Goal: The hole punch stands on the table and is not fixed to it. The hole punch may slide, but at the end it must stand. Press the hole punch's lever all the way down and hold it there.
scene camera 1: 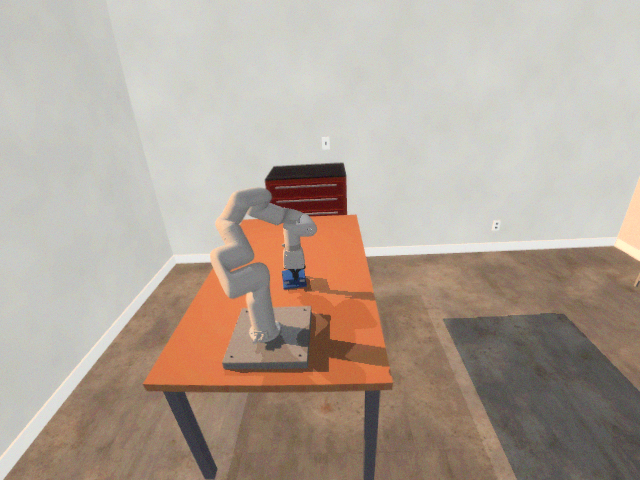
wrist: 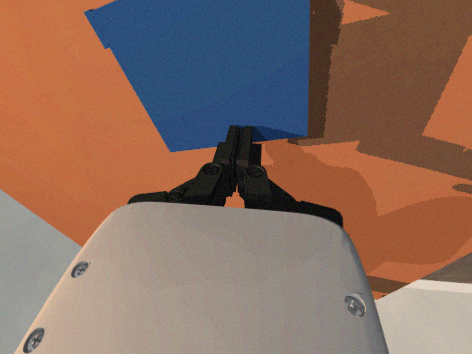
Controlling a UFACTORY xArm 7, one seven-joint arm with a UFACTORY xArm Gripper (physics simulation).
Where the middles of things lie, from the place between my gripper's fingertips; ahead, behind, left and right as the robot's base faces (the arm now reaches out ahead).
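The broad blue lever [wrist: 195,75] is 20 mm below my hand, and it's 20 mm to the left of it and 40 mm ahead of it.
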